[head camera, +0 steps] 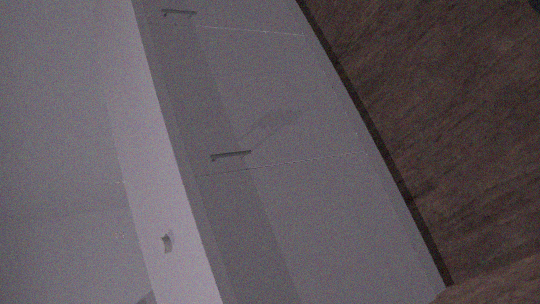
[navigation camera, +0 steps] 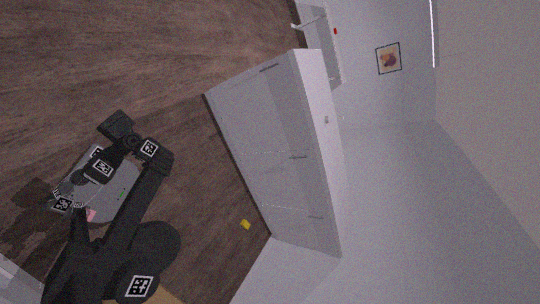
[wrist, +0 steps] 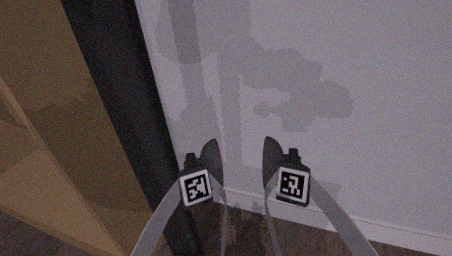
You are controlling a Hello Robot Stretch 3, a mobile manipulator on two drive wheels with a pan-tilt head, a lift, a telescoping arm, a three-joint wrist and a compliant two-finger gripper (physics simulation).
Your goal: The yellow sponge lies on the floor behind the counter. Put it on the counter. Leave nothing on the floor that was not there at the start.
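Places are measured from the robot's base along level axes (x ahead, y right, z down), in centimetres.
Pixels of known places: gripper, fingertip midpoint: (navigation camera: 52, 215); robot's base at its link origin: (navigation camera: 81, 176).
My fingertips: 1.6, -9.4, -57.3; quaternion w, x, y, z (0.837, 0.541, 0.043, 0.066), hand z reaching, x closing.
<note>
Ahead of a thing's pixels: the offset from my fingertips to its middle, as dx, dy, dz.
The yellow sponge @[-136.7, +20.8, +55.1] (navigation camera: 245, 224) lies on the brown floor in the navigation view, a little away from the base of the grey counter (head camera: 320, 210) (navigation camera: 250, 130), near the corner where it meets the wall. The sponge does not show in the head or wrist view. The counter has a pale top and several handles on its front. My gripper (wrist: 241, 155) is open in the wrist view, with nothing between its fingertips. It is in front of a pale wall, above the floor and away from the sponge.
A small grey object @[-83.6, +98.4, -34.9] (head camera: 166, 243) (navigation camera: 326, 119) is on the counter's pale top. In the wrist view a dark post (wrist: 120, 100) and a wooden piece of furniture (wrist: 35, 175) stand at the left. A picture (navigation camera: 389, 58) hangs on the far wall.
</note>
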